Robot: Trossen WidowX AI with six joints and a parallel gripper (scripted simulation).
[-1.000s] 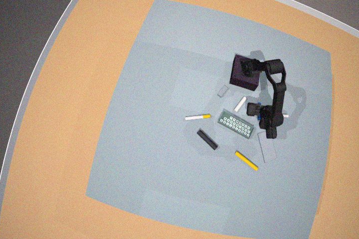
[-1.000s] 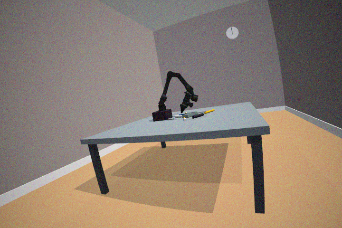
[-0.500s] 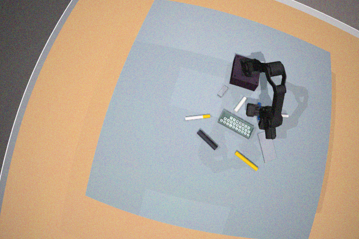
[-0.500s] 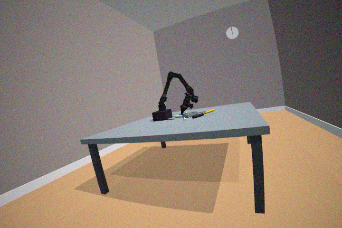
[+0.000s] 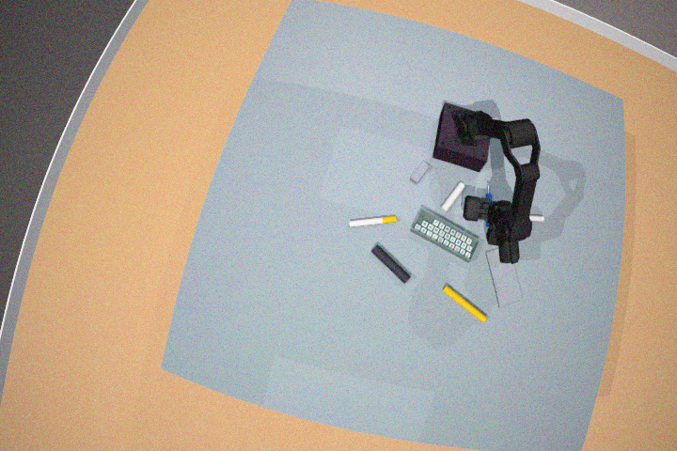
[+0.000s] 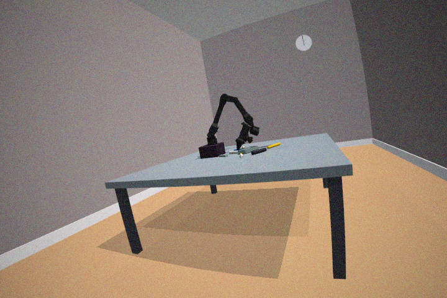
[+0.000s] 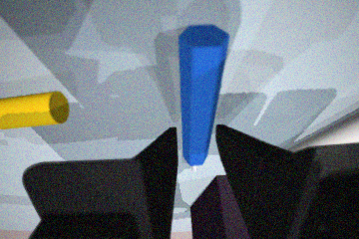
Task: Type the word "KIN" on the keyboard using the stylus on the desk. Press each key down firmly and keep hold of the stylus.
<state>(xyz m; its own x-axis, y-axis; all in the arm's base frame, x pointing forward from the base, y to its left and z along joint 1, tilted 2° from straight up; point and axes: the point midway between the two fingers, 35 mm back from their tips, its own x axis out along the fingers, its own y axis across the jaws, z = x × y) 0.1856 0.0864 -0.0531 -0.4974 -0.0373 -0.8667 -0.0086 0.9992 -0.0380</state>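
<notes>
Now: gripper tip 10 mm past the white cylinder and 110 mm to the left of it. The rest, counted from my gripper tip: blue stylus (20 mm behind); yellow rod (280 mm ahead, 60 mm to the right); pale flat pad (200 mm ahead, 60 mm to the left).
</notes>
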